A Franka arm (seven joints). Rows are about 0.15 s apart.
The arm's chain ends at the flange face. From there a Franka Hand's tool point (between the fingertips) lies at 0.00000 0.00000 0.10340 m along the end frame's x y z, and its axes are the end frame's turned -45 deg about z.
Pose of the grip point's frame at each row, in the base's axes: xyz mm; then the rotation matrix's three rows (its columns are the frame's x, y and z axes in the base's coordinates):
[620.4, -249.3, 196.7], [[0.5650, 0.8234, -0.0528], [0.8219, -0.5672, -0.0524], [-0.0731, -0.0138, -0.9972]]
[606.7, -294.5, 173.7], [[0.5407, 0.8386, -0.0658], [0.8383, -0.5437, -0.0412], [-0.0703, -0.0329, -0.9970]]
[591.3, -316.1, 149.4], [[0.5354, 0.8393, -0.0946], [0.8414, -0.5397, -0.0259], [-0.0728, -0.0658, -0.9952]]
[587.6, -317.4, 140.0], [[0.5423, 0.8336, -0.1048], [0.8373, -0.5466, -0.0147], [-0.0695, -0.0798, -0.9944]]
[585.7, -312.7, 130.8], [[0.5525, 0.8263, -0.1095], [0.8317, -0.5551, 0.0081], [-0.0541, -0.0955, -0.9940]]
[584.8, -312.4, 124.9], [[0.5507, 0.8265, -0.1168], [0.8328, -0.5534, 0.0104], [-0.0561, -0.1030, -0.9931]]
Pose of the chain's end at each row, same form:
[625.9, -243.9, 299.8], [[0.9817, 0.1827, -0.0528], [0.1801, -0.9822, -0.0524], [-0.0614, 0.0419, -0.9972]]
[613.5, -290.2, 276.8], [[0.9753, 0.2106, -0.0658], [0.2083, -0.9772, -0.0412], [-0.0730, 0.0264, -0.9970]]
[601.1, -313.4, 252.3], [[0.9721, 0.2149, -0.0946], [0.2133, -0.9766, -0.0259], [-0.0980, 0.0049, -0.9952]]
[598.4, -315.9, 242.8], [[0.9729, 0.2060, -0.1048], [0.2056, -0.9786, -0.0147], [-0.1056, -0.0073, -0.9944]]
[597.0, -313.5, 233.6], [[0.9750, 0.1936, -0.1095], [0.1956, -0.9806, 0.0081], [-0.1058, -0.0293, -0.9940]]
[596.9, -313.5, 227.6], [[0.9738, 0.1950, -0.1168], [0.1976, -0.9802, 0.0104], [-0.1125, -0.0332, -0.9931]]

